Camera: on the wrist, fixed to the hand. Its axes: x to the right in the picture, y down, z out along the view.
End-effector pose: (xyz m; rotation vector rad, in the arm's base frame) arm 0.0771 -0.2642 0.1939 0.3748 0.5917 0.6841
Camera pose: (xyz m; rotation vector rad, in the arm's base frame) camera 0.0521 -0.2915 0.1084 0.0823 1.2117 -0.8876
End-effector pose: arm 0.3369 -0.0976 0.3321 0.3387 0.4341 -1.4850
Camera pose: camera 0.2807 -0.0625 0.2666 -0.7207 -0.7317 2.8631
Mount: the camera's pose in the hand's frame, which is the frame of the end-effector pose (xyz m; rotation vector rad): -0.0014 -0.0508 -0.0781 0.4429 0.4349 -1.5388
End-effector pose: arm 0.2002 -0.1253 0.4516 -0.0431 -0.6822 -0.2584
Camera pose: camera 0.2347 -0.1838 0.3878 0.9739 -0.1935 -1.5282
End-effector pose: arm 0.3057 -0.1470 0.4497 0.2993 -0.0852 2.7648
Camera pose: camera 0.3097 -0.0925 0.3743 -0.1338 0.6044 1.2218
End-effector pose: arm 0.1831 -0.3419 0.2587 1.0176 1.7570 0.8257
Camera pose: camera 0.0966 -0.3730 0.2437 -0.4831 2.4147 -0.3870
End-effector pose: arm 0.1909 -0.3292 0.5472 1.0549 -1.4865 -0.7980
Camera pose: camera 0.2773 -0.3422 0.5148 2.5587 -0.2265 -1.1083
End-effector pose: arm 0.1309 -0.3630 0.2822 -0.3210 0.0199 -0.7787
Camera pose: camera 0.0844 -0.4175 0.2226 0.3589 0.0050 -2.3206
